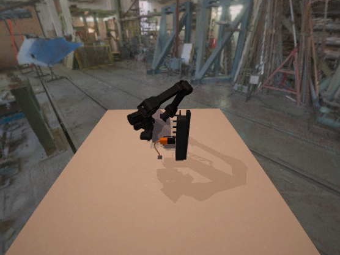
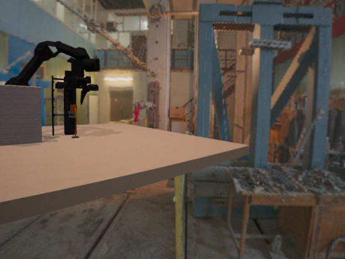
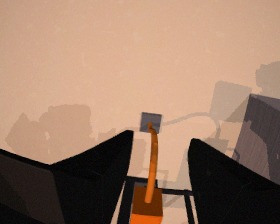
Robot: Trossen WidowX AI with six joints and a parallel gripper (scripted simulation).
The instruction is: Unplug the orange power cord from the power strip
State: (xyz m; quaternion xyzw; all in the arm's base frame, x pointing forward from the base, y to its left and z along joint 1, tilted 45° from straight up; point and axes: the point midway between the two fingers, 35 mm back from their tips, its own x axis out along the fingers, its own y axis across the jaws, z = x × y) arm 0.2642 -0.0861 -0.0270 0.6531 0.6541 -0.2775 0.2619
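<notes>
My gripper tip is 11 cm to the right of the orange plug and 1 cm above it. Round my gripper tip: black power strip 20 cm to the left, 1 cm below; grey end piece 17 cm below, 6 cm to the left.
</notes>
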